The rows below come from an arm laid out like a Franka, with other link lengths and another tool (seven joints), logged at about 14 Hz.
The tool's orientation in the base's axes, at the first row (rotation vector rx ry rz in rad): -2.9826, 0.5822, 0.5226
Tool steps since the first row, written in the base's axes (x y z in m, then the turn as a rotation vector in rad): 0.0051, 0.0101, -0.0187, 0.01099, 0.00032, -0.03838; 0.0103, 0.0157, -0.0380, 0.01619, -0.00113, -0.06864; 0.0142, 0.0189, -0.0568, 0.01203, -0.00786, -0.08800; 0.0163, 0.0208, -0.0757, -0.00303, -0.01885, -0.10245; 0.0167, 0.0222, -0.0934, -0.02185, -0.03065, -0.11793; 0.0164, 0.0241, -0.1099, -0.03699, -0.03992, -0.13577; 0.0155, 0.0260, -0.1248, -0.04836, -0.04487, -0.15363; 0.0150, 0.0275, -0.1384, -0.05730, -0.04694, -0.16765; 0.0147, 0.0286, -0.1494, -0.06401, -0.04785, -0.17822; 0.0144, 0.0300, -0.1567, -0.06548, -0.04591, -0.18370
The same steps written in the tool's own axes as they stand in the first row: 0.0072, -0.0114, 0.0172, 0.02246, -0.00471, 0.03267; 0.0163, -0.0187, 0.0344, 0.03775, -0.00555, 0.05932; 0.0249, -0.0233, 0.0512, 0.04307, 0.00209, 0.07805; 0.0324, -0.0260, 0.0686, 0.03874, 0.01781, 0.09509; 0.0383, -0.0276, 0.0853, 0.03177, 0.03569, 0.11420; 0.0429, -0.0293, 0.1011, 0.02791, 0.04982, 0.13467; 0.0465, -0.0309, 0.1156, 0.02581, 0.05853, 0.15448; 0.0502, -0.0322, 0.1288, 0.02350, 0.06369, 0.17025; 0.0532, -0.0332, 0.1394, 0.02155, 0.06696, 0.18221; 0.0549, -0.0344, 0.1465, 0.02144, 0.06567, 0.18806
